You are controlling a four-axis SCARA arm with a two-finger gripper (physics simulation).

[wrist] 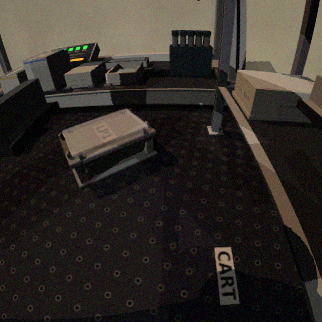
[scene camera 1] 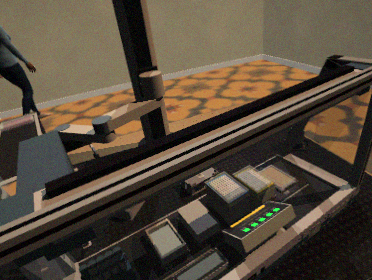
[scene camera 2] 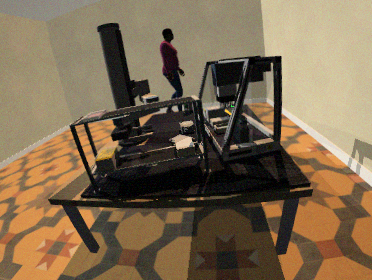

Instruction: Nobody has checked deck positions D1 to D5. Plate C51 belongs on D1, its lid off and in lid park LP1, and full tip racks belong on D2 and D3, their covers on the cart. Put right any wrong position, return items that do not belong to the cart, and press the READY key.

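Places are measured from the arm's base along level axes (x ahead, y left, z up), in millimetres.
Pixels of known places: gripper, fingertip midpoint: (wrist: 178, 83) (scene camera 1: 78, 164) (scene camera 2: 151, 130).
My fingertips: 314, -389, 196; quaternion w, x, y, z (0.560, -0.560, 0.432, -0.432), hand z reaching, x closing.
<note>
Behind a point stands the place of what it marks, as x, y, z.
My gripper (wrist: 178, 83) @(314, -389, 196) is open and empty; its dark fingers stand at the wrist view's left and right edges, above deck level. Between and below them, lid park LP1 (wrist: 107, 131) @(436, -249, 71) is a raised stand with its label visible on top; whether a clear lid lies there I cannot tell. In scene camera 1 a low pale plate (scene camera 1: 280, 178) lies at the deck's far end, its lid state unclear. Beside it stand a yellow-rimmed tip rack (scene camera 1: 254, 179) and a taller blue-rimmed tip rack (scene camera 1: 227, 189). The key panel (scene camera 1: 262, 225) (wrist: 80, 52) @(818, 74, 130) shows green lights and a yellow bar.
A grey block (scene camera 1: 198, 218) @(714, -26, 106) (wrist: 85, 75) @(647, -64, 96) and an open tray (scene camera 1: 166, 240) @(721, -143, 69) (wrist: 125, 74) @(670, -173, 90) sit on the deck near a dark tube rack (wrist: 191, 60) @(784, -326, 105). The cart holds a yellow-topped rack (scene camera 2: 106, 154) @(146, -627, 183) and a pale box (wrist: 267, 97) @(453, -471, 143). Cart rails and posts rise at right.
</note>
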